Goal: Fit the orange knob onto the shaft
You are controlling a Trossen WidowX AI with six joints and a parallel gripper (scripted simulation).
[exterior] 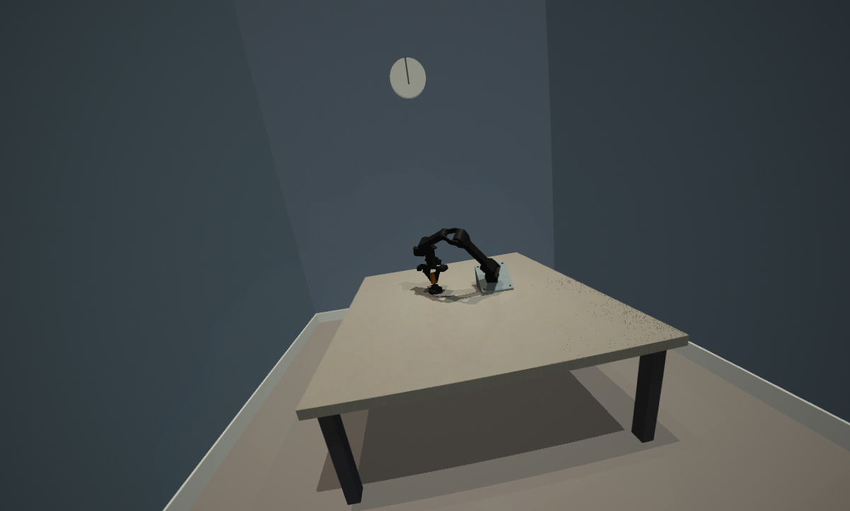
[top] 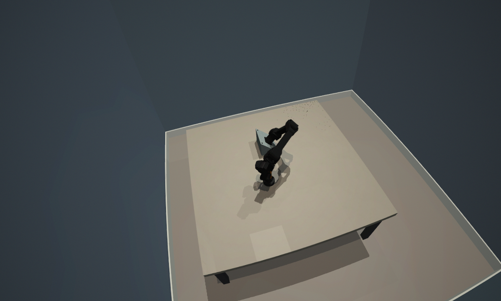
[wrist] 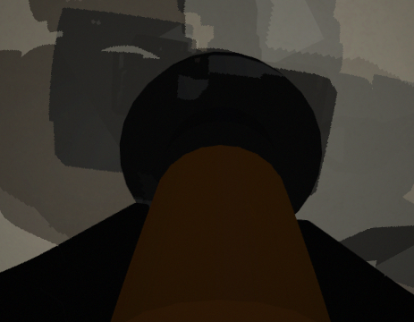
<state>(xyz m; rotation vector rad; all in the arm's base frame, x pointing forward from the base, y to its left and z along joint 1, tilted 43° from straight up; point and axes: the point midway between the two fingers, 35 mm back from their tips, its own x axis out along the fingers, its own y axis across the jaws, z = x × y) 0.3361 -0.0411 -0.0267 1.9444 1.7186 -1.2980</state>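
My gripper tip is 2 cm below the orange knob. Also, from my gripper tip: dark round pedestal (4 cm below).
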